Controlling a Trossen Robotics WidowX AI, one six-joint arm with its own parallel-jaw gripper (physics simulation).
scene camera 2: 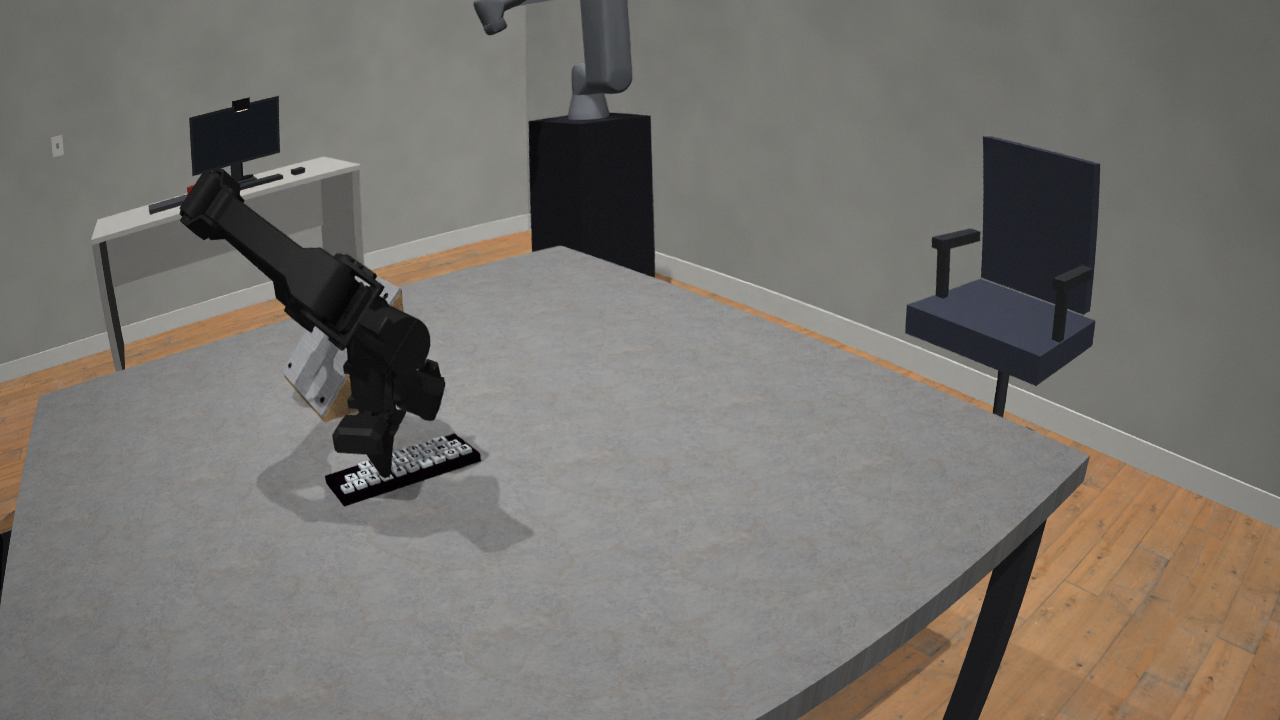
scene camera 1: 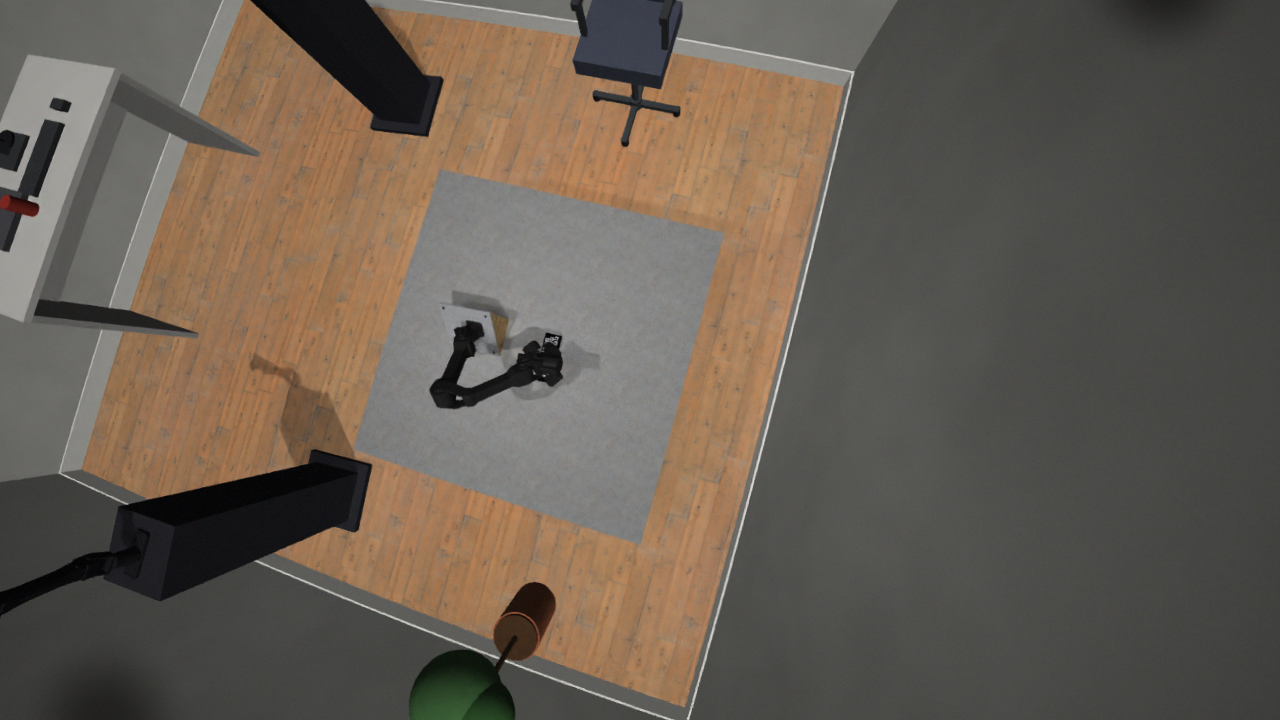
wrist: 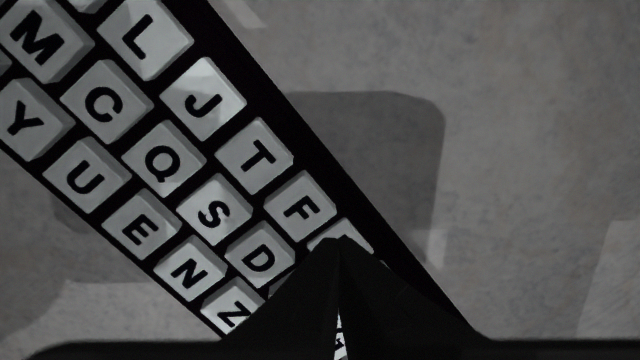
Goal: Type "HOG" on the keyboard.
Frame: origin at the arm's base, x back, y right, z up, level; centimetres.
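Seen in the pictures: gripper, fingertip midpoint: [scene camera 2: 385,476] [wrist: 336,251]; arm's base, link origin: [scene camera 1: 475,328].
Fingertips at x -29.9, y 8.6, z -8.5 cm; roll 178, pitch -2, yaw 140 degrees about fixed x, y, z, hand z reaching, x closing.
Note:
Pixels of each thing's middle, then the offset from my fingertips to it. Level surfaces: height alone.
- black keyboard, body centre: [wrist: 231,212] [scene camera 2: 400,467] [scene camera 1: 547,357] dx +1.7, dy -2.9, dz -0.4 cm
- H key, body centre: [wrist: 339,245] dx -0.1, dy +0.0, dz -0.2 cm
- F key, body centre: [wrist: 300,206] [scene camera 2: 399,471] dx -0.2, dy -1.9, dz +0.1 cm
- D key, body centre: [wrist: 260,254] dx +1.7, dy -1.5, dz +0.1 cm
- T key, body centre: [wrist: 255,156] [scene camera 2: 412,466] dx -0.3, dy -3.8, dz +0.1 cm
- Z key, body centre: [wrist: 235,308] dx +3.6, dy -0.6, dz +0.1 cm
- grey table, surface height: dz -1.2 cm
The black keyboard [scene camera 1: 557,336] [scene camera 2: 347,497] [wrist: 300,132] with pale lettered keys lies flat on the grey table. My gripper [scene camera 2: 384,471] [wrist: 336,251] is shut with nothing between its fingers and points down at the keyboard. In the wrist view its tips overlap the H key [wrist: 351,234], beside the F key [wrist: 301,206]; the H key's letter is covered. I cannot tell whether the tips touch it. The fingers hide the keys beyond it, and a sliver of a key shows between them. The O and G keys cannot be made out in the wrist view.
The D key [wrist: 260,255], T key [wrist: 255,156] and Z key [wrist: 233,307] are near the fingers. A tilted white and wooden block [scene camera 1: 474,315] [scene camera 2: 313,376] stands behind the arm on the grey table [scene camera 1: 581,250] [scene camera 2: 671,537]. A chair [scene camera 2: 998,326] stands beyond the table.

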